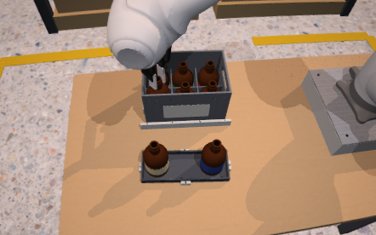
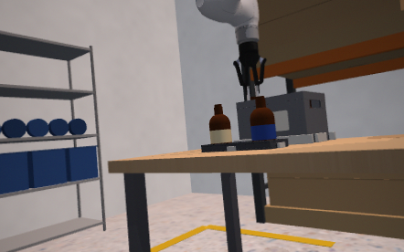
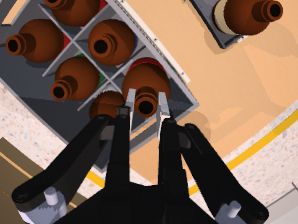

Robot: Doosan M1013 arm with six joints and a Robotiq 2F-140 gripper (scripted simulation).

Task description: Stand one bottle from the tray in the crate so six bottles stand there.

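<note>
Now: hand 12 cm above the grey crate, 9 cm past it and 3 cm to the left of it. The rest, counted from my hand: dark tray (22 cm to the left, 19 cm below, 4 cm behind).
</note>
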